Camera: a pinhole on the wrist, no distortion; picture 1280 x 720 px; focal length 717.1 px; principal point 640.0 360.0 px. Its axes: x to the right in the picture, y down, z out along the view. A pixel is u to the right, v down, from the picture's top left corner.
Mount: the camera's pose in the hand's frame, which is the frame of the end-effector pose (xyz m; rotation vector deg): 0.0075 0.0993 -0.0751 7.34 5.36 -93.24
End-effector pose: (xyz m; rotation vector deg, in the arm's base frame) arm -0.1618 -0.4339 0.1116 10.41 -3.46 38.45
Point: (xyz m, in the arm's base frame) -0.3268 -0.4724 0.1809
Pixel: outside the picture
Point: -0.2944 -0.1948 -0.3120
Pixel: behind the camera
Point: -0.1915 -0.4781 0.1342
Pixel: 1222.4 85.1
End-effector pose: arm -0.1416 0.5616 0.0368 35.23 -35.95 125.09
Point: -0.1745 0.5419 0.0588
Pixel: 999.1 499.1
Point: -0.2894 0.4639 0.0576
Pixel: 59.0 613.1
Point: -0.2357 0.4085 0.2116
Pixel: 469.2 555.0
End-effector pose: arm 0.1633 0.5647 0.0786 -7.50 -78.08 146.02
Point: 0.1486 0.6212 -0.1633
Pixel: behind the camera
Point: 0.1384 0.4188 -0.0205
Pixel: 192.9 217.5
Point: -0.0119 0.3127 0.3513
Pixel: 770.6 545.9
